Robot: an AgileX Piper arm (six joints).
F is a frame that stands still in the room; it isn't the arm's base.
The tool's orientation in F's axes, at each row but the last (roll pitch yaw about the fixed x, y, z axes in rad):
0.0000 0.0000 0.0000
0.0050 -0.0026 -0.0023
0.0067 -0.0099 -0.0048
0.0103 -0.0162 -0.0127
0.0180 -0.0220 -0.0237
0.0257 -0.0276 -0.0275
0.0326 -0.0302 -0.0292
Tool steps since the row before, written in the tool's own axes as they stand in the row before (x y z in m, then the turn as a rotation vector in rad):
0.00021 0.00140 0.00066 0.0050 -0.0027 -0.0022
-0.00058 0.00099 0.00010 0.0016 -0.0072 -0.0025
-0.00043 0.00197 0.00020 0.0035 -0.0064 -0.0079
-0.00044 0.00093 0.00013 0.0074 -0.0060 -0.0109
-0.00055 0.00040 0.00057 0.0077 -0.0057 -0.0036
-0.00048 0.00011 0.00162 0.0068 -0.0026 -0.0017
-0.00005 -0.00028 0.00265 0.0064 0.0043 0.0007
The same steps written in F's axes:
0.00021 0.00140 0.00066 0.0050 -0.0027 -0.0022
-0.00058 0.00099 0.00010 0.0016 -0.0072 -0.0025
-0.00042 0.00197 0.00021 0.0035 -0.0064 -0.0079
-0.00043 0.00093 0.00013 0.0075 -0.0060 -0.0108
-0.00055 0.00040 0.00056 0.0076 -0.0058 -0.0035
-0.00052 0.00008 0.00161 0.0068 -0.0027 -0.0016
-0.00014 -0.00036 0.00264 0.0065 0.0041 0.0010

